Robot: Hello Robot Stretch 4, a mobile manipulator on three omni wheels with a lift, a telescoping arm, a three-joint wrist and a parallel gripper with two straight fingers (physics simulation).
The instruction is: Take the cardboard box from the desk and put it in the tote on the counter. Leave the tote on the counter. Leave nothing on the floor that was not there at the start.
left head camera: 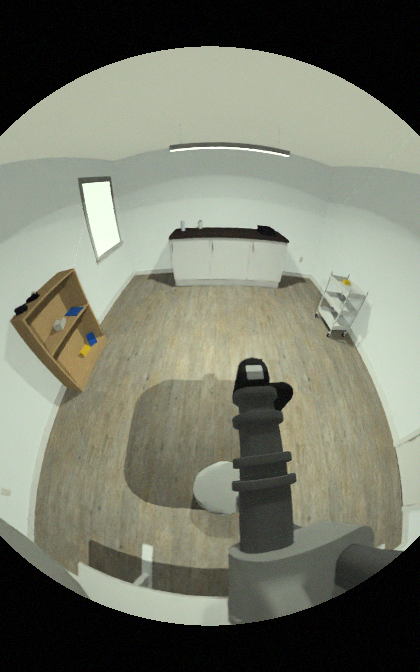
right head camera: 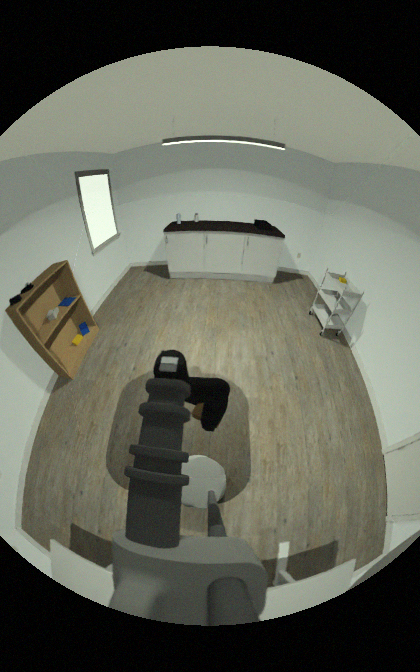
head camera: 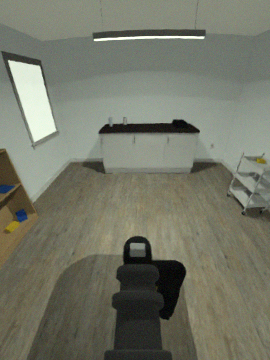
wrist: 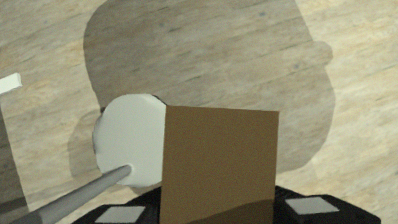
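Seen in the pictures: gripper, fingertip midpoint: point(wrist: 212, 197); robot's base at its link origin: point(wrist: 146, 138).
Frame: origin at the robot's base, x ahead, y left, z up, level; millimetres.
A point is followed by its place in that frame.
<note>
The brown cardboard box point(wrist: 220, 155) {x 292, y -51, z 972 mm} point(right head camera: 198, 411) is held between the fingers of my gripper point(wrist: 212, 197) {x 276, y -87, z 921 mm}, clear of the floor; the black gripper hides most of the box in the right head view. My gripper is shut on the box. The tote point(head camera: 179, 123) {x 2897, y -779, z 967 mm} point(left head camera: 266, 230) point(right head camera: 262, 223) looks like a small dark, low shape on the right part of the dark-topped counter point(head camera: 150, 128) {x 2880, y -248, z 882 mm} point(left head camera: 225, 233) point(right head camera: 220, 227), across the room. The gripper is far from it. The tote's inside cannot be made out. Part of the white desk point(left head camera: 175, 605) point(right head camera: 320, 585) shows behind my base.
Two small cans or bottles point(head camera: 110, 121) {x 3105, y 515, z 981 mm} point(head camera: 125, 120) {x 3220, y 229, z 972 mm} stand on the counter's left part. A wooden bookshelf point(left head camera: 42, 352) with small items is at the left wall. A white cart point(head camera: 245, 195) {x 1853, y -1698, z 105 mm} with a yellow item point(head camera: 261, 161) {x 1911, y -1762, z 667 mm} on top stands at the right wall.
</note>
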